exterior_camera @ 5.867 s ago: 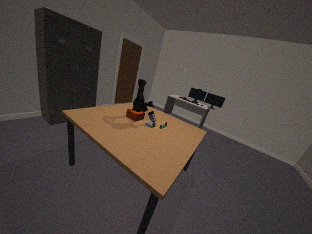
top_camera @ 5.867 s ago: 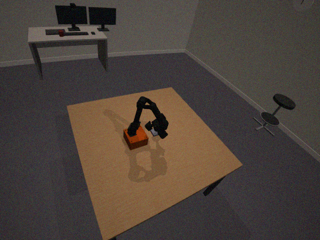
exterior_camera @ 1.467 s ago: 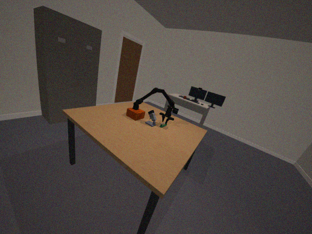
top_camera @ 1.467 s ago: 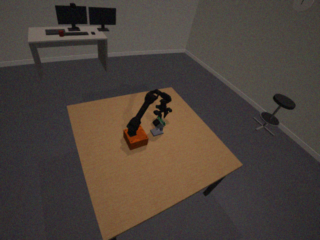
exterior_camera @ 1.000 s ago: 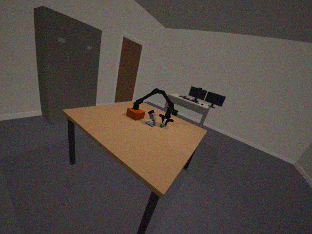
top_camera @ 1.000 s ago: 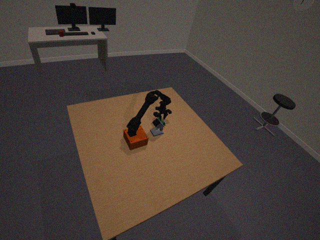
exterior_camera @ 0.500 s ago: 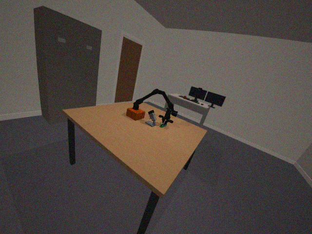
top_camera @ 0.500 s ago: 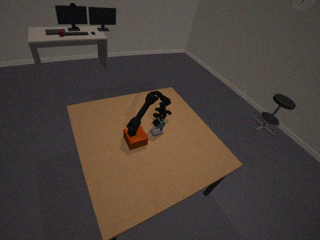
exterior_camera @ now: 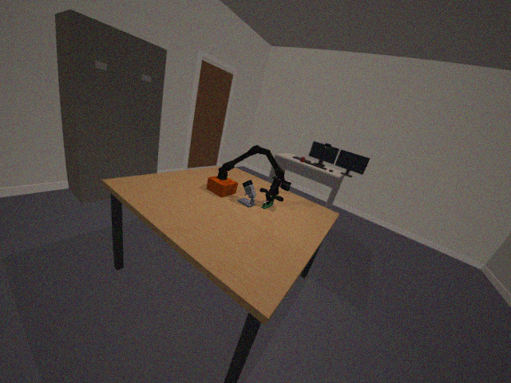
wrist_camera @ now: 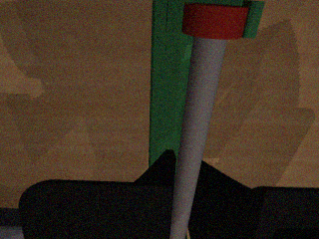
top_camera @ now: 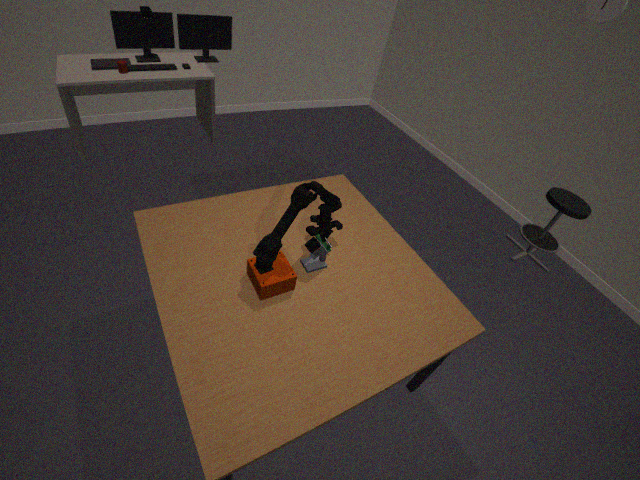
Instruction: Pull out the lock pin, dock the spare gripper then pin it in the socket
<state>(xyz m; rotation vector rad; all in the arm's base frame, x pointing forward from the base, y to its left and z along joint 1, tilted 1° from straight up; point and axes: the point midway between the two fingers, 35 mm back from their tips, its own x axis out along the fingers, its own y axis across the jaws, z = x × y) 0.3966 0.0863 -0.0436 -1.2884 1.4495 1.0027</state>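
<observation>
The green holder is 1 cm to the left of my gripper tip and 1 cm above it. Also, from my gripper tip: spare gripper 13 cm behind, 10 cm to the right, 10 cm above; then grey mount 11 cm behind, 10 cm to the right, 4 cm above.
</observation>
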